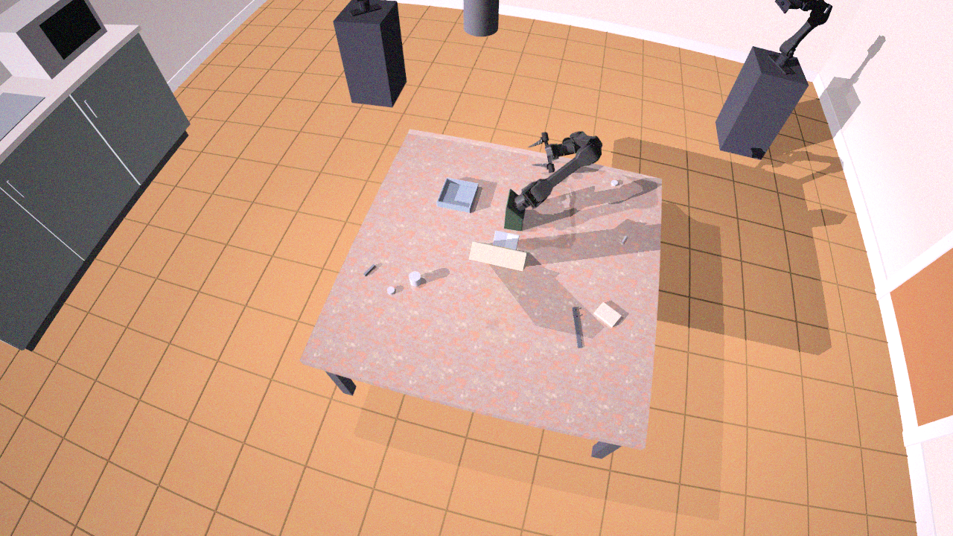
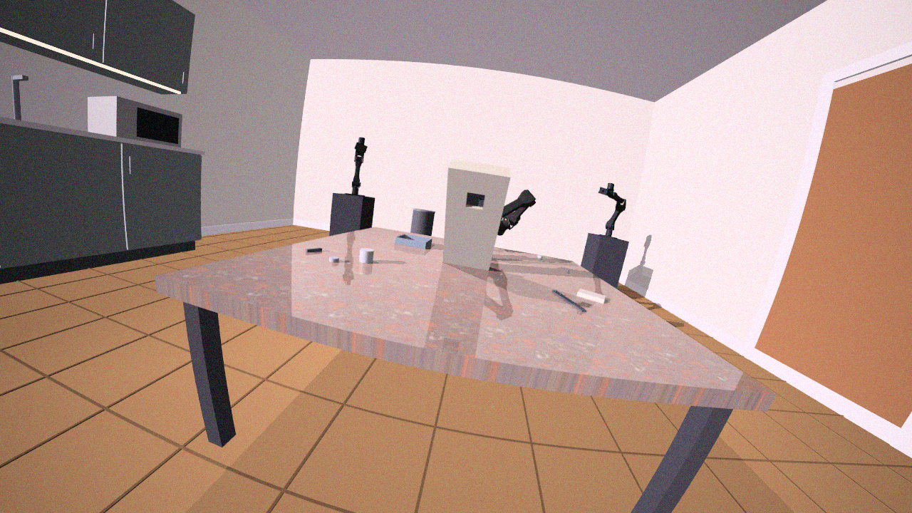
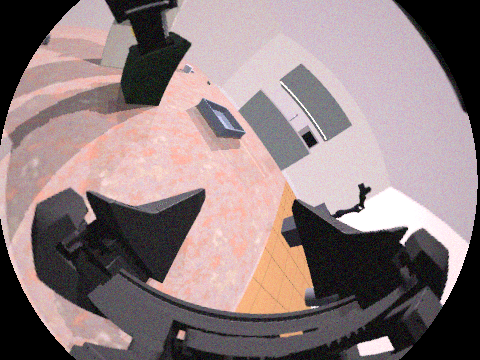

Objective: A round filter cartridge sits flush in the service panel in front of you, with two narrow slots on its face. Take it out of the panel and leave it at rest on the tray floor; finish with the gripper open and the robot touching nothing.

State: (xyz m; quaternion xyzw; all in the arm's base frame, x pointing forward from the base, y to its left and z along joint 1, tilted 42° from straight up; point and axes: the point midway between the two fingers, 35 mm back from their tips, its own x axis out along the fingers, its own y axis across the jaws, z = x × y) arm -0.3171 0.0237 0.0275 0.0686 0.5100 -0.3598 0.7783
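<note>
My gripper tip is now 67 cm short of the white round filter cartridge, 18 cm below it and 1 cm to the left of it. Also, from my gripper tip: beige block 69 cm ahead, 43 cm to the left, 9 cm below; grey-blue tray 28 cm to the right, 24 cm ahead, 9 cm below.
</note>
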